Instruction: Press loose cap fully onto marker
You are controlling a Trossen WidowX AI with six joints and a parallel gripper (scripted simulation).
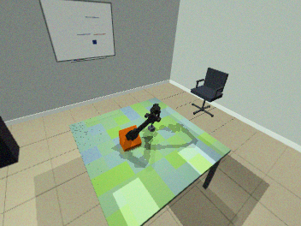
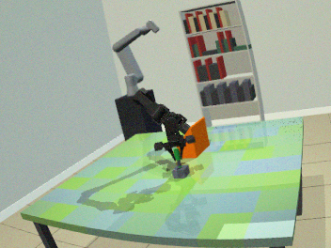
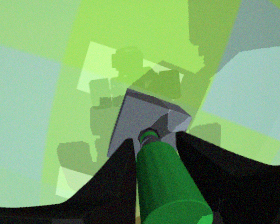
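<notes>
The green marker cap lies 3 cm above my gripper tip, 1 cm to the right of it and 1 cm behind it. Also, from my gripper tip: holder block: 7 cm below, 2 cm behind, 1 cm to the right.
</notes>
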